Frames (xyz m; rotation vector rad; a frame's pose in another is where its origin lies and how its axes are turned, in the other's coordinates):
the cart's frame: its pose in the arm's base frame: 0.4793 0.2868 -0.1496 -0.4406 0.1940 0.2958
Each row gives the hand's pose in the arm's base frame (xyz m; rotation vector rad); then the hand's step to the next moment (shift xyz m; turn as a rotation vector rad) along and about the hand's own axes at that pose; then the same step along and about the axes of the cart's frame.
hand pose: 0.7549 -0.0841 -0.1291 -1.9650 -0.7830 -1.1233
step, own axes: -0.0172 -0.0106 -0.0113 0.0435 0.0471 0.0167
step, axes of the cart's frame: -0.0189 0.0047 -0.0125 0.0533 -0.0327 0.0220
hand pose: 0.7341 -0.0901 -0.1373 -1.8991 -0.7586 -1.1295
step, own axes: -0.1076 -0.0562 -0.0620 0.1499 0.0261 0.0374
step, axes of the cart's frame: -0.1034 0.0315 -0.0830 0.0740 -0.0488 0.1292
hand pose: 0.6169 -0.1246 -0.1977 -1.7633 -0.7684 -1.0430
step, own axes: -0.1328 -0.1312 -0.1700 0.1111 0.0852 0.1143
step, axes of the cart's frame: -0.2296 -0.0149 -0.1039 0.1566 0.0017 0.0902
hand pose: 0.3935 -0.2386 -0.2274 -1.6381 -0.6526 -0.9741
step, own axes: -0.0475 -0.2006 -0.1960 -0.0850 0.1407 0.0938
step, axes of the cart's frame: -0.2765 -0.0652 -0.0150 0.1412 0.0770 -0.0997
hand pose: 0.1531 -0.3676 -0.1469 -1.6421 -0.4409 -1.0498
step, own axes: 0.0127 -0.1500 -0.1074 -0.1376 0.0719 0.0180
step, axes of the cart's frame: -0.1749 -0.0339 0.0496 0.0300 0.0836 -0.1286
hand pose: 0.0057 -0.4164 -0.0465 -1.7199 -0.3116 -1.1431
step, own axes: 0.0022 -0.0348 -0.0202 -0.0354 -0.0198 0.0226
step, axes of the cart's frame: -0.0369 0.0002 0.0161 -0.0044 0.0462 -0.0009
